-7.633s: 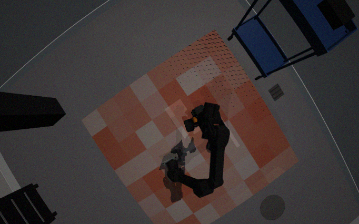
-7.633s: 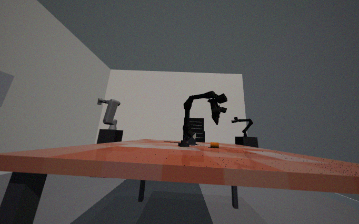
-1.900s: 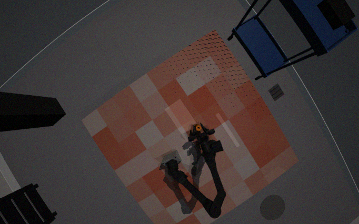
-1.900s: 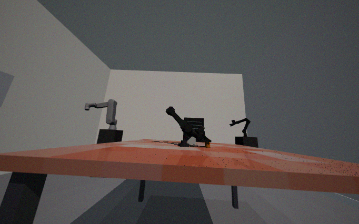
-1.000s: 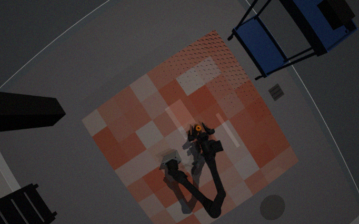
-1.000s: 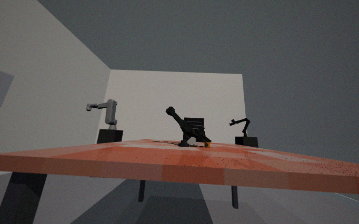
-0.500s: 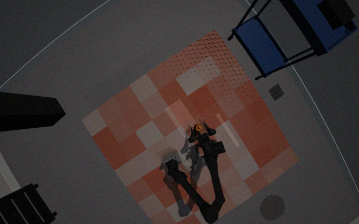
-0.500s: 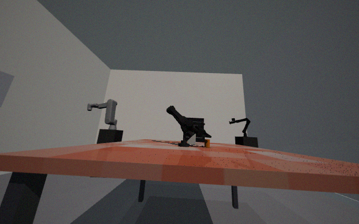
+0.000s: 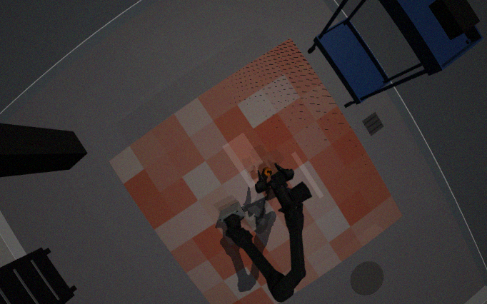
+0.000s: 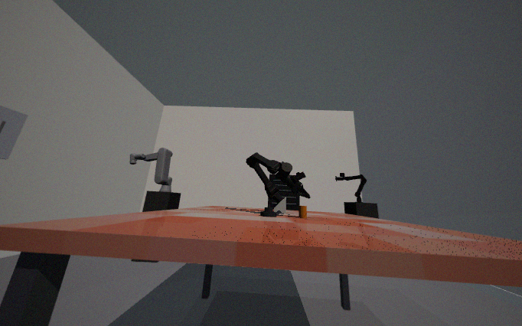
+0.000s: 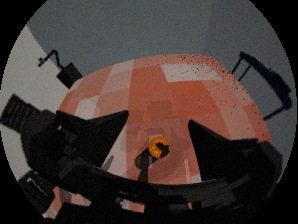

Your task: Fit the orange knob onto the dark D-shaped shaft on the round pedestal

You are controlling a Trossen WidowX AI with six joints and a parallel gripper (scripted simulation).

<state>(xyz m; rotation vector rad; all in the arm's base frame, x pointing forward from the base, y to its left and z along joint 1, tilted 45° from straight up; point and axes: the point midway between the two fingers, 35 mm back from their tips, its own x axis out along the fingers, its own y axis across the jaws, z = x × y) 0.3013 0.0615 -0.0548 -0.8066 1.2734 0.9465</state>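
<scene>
Right now my gripper tip is 1 cm past the orange knob, 4 cm to the left of it and 8 cm above it. Also, from my gripper tip: dark round pedestal 22 cm to the right, 8 cm below.
</scene>
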